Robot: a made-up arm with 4 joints.
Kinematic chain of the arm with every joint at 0, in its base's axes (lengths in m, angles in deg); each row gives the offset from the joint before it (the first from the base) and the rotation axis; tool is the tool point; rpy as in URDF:
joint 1: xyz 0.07 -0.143 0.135 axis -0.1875 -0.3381 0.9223
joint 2: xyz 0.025 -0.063 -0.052 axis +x
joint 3: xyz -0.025 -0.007 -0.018 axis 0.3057 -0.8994 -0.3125
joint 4: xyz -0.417 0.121 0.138 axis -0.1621 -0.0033 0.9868
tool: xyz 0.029 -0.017 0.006 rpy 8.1 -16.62 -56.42
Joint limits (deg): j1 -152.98..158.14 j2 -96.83..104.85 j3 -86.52..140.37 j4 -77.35..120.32
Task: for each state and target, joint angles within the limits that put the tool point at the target. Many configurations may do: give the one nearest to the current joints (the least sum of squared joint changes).
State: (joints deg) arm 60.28 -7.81 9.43 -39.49
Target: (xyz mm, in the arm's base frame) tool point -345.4 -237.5 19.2
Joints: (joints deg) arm 20.33 -9.46 18.62 -65.45
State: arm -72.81 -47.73 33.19 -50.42
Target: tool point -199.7 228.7 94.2
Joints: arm -60.10 -47.97 33.04 -46.06
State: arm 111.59 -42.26 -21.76 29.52
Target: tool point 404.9 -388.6 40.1
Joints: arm 139.33 -56.15 16.78 9.12
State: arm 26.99 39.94 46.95 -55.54
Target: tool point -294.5 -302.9 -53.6
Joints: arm 41.58 22.26 37.82 -71.75
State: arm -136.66 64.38 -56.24 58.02
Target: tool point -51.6 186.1 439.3
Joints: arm -140.13 97.06 -45.84 48.60
